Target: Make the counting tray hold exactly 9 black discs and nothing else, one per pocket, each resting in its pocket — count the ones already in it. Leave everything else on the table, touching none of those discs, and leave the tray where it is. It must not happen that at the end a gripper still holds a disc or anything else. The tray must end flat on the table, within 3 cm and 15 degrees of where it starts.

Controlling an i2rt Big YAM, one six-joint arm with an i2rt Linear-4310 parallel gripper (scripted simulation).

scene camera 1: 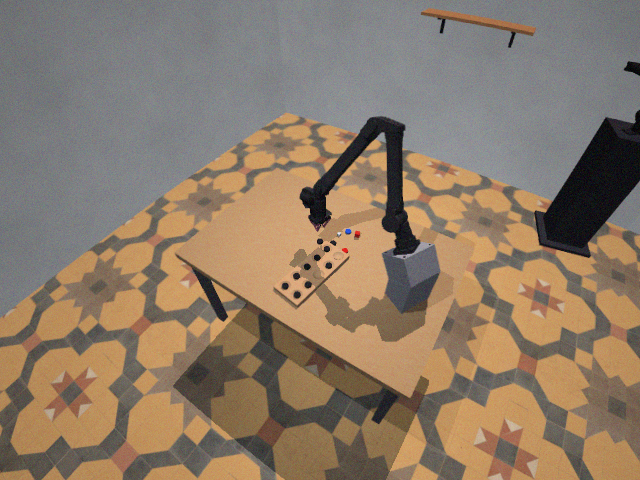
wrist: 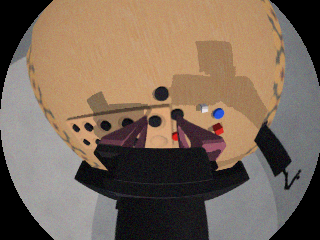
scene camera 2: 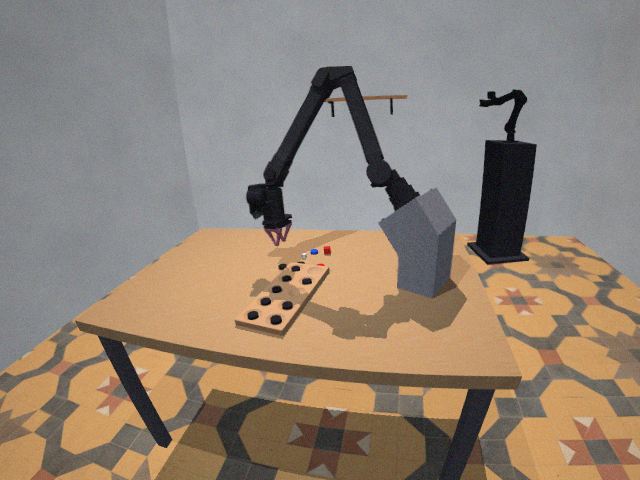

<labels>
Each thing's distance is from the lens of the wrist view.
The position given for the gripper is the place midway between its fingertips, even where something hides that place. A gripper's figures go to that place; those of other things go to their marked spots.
gripper (wrist: 162,119): 0.13 m
wooden counting tray (wrist: 160,137): 0.29 m
</labels>
